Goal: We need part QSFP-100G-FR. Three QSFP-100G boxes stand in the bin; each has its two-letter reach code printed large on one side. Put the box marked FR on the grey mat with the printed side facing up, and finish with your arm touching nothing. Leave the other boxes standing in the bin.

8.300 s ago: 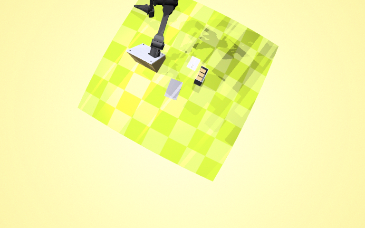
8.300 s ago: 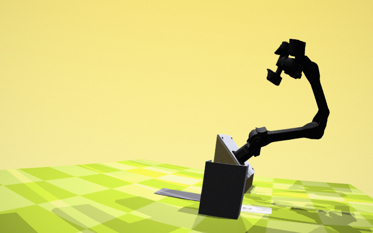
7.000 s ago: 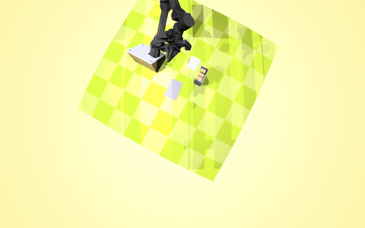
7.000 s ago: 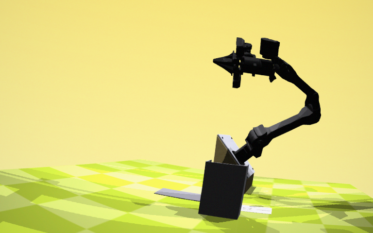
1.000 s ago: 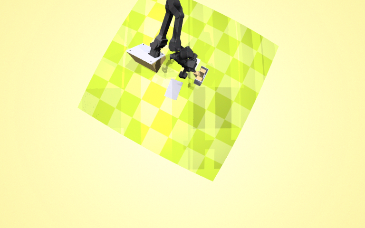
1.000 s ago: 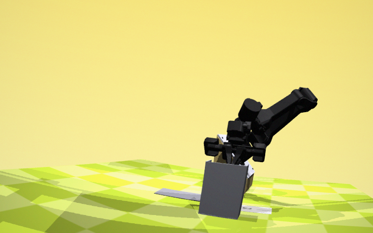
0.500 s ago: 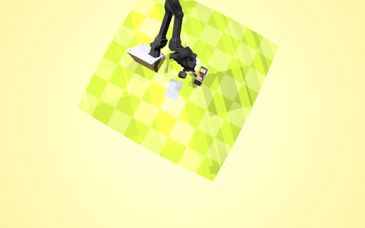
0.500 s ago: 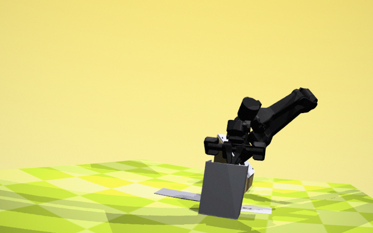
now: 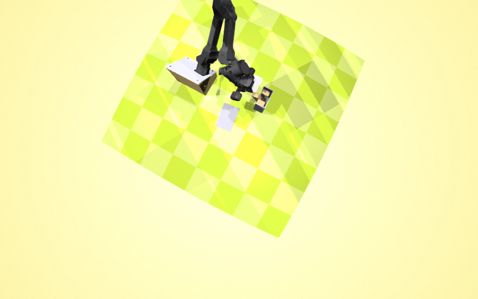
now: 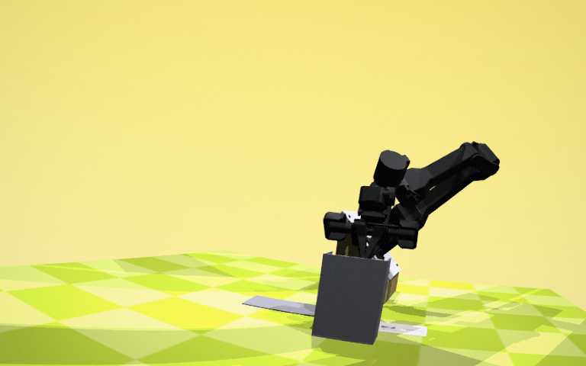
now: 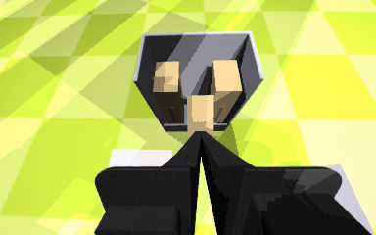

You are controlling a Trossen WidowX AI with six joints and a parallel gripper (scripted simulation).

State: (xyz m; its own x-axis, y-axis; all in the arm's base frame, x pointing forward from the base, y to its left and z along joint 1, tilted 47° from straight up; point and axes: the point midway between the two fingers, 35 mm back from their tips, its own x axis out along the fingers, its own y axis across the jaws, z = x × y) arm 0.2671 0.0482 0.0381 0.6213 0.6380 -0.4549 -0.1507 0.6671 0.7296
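Now: gripper tip 4 cm past the thin white slab, 9 cm to the right of it and 12 cm above it. Round my gripper tip: grey mat (5 cm behind, 17 cm to the right, 12 cm below).
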